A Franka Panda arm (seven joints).
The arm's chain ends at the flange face. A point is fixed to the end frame.
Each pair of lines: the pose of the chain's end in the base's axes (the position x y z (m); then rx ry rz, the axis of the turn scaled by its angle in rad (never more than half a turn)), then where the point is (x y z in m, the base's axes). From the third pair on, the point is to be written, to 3 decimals.
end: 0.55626, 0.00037, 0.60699, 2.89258, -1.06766, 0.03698
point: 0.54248 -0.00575 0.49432
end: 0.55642, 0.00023, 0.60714, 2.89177, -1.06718, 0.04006
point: 0.54282 -0.00607 0.49446
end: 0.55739, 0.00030, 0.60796, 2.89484, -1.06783, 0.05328
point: 0.545 -0.006 0.495
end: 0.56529, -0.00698, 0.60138, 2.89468, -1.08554, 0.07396
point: 0.554 -0.013 0.488
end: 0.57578, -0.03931, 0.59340, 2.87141, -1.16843, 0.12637
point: 0.569 -0.045 0.480
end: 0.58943, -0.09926, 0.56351, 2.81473, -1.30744, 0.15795
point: 0.585 -0.104 0.450
